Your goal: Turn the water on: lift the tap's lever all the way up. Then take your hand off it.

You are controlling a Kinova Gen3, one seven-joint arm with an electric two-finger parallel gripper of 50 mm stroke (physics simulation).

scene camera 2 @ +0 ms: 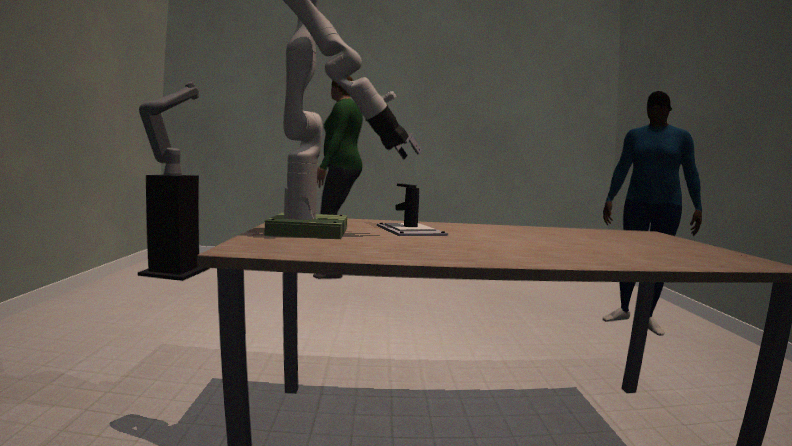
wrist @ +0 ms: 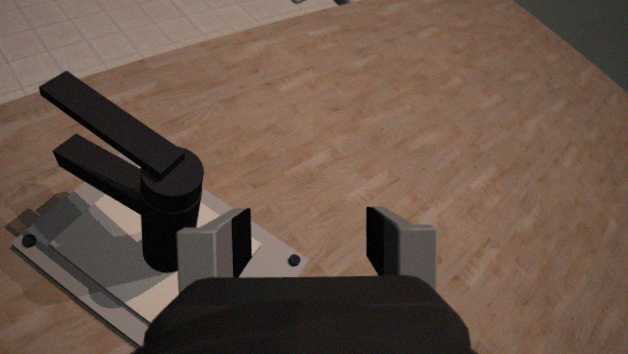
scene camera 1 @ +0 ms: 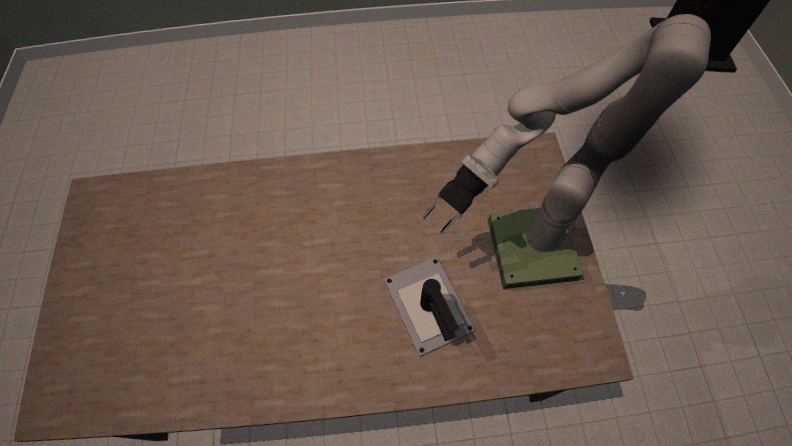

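The black tap [scene camera 1: 425, 302] [scene camera 2: 411, 209] [wrist: 167, 240] stands upright on a grey and cream plate [scene camera 1: 409, 327] [wrist: 277, 254]. Its flat lever [scene camera 1: 442, 315] [scene camera 2: 406, 185] [wrist: 112, 122] sits on top of the body and looks nearly level in the second scene view. The lever points the same way as the spout [wrist: 97, 162] [scene camera 2: 400, 206] below it, with a gap between them. My gripper [scene camera 1: 434, 224] [scene camera 2: 411, 155] [wrist: 308, 232] is open and empty. It is above the tap's height, apart from it, off the side opposite the lever's free end. In the wrist view the tap is left of the fingers.
My arm stands on a green base [scene camera 1: 543, 271] [scene camera 2: 304, 228] on the wooden table [scene camera 1: 193, 288] [scene camera 2: 526, 252]. Beyond the table are a person in green [scene camera 2: 344, 132], a person in blue [scene camera 2: 657, 166], and a small grey arm [scene camera 2: 157, 132] on a black pedestal [scene camera 2: 172, 221].
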